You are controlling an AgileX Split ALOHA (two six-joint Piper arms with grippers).
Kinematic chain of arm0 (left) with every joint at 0, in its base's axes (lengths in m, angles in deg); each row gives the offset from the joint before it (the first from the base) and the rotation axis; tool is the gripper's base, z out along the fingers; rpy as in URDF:
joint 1: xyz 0 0 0.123 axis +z
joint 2: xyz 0 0 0 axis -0.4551 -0.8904 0
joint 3: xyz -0.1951 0.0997 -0.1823 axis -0.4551 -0.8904 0
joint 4: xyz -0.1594 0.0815 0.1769 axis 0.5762 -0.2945 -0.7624
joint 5: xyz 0 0 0 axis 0.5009 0.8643 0.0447
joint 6: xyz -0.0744 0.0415 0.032 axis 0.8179 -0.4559 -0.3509
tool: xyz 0 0 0 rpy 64.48 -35.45 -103.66
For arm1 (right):
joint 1: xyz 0 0 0.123 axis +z
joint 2: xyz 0 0 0 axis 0.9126 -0.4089 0
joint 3: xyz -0.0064 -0.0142 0.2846 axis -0.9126 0.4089 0
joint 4: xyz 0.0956 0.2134 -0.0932 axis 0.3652 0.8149 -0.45
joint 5: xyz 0 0 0 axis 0.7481 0.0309 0.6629
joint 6: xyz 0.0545 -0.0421 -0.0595 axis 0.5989 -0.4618 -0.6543
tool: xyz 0 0 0 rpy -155.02 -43.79 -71.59
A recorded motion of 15 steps. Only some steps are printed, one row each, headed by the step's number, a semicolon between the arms.
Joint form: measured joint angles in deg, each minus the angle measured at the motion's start. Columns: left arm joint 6, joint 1, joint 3, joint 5, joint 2, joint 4; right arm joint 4, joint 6, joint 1, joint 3, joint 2, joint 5.
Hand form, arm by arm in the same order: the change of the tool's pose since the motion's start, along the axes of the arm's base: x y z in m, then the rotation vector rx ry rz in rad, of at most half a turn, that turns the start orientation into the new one. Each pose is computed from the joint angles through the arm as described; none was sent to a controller.
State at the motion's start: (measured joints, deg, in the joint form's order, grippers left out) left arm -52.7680 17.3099 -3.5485 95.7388 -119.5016 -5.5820; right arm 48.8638 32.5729 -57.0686 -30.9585 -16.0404 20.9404
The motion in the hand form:
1: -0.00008 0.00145 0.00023 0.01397 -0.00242 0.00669; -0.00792 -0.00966 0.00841 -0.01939 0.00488 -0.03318
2: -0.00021 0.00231 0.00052 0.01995 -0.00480 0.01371; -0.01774 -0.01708 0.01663 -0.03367 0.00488 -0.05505
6: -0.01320 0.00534 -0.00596 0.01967 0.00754 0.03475; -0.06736 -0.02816 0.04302 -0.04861 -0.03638 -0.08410
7: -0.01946 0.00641 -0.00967 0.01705 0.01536 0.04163; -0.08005 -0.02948 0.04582 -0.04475 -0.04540 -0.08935
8: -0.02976 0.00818 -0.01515 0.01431 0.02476 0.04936; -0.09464 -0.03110 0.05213 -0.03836 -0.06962 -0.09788
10: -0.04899 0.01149 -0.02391 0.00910 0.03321 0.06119; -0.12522 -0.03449 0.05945 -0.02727 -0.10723 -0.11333
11: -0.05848 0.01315 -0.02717 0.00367 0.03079 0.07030; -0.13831 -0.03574 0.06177 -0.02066 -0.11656 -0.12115
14: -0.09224 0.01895 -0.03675 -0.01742 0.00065 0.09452; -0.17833 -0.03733 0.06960 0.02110 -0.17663 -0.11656
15: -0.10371 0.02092 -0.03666 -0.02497 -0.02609 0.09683; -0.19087 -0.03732 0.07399 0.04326 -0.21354 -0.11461
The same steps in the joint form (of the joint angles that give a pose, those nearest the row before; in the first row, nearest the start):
1: 0.30 0.00 0.00 0.06 0.05 -0.97; -1.41 1.13 -1.10 0.38 1.91 -1.95
2: 0.68 0.00 0.00 0.06 0.11 -1.53; -2.40 1.72 -1.92 1.18 4.15 -3.51
6: 2.01 0.00 -3.41 0.06 2.77 -2.07; -3.94 2.87 -2.51 7.11 15.12 -6.35
7: 2.48 0.00 -5.12 0.06 4.04 -2.07; -3.89 3.15 -2.51 9.05 17.83 -6.58
8: 2.99 0.00 -7.77 0.06 6.16 -2.07; -3.88 3.61 -2.51 10.68 21.15 -6.86
10: 3.78 0.00 -12.30 0.06 10.24 -2.07; -3.88 4.46 -2.51 14.51 27.90 -7.58
11: 4.38 0.00 -14.31 0.01 12.35 -2.09; -3.75 4.89 -2.51 15.94 30.68 -8.35
14: 6.02 0.00 -20.72 -0.27 20.33 -2.09; -1.85 4.56 -2.51 19.76 39.66 -9.70
15: 6.19 0.00 -22.13 -0.33 23.25 -2.09; -0.94 4.52 -2.51 20.48 42.67 -9.70

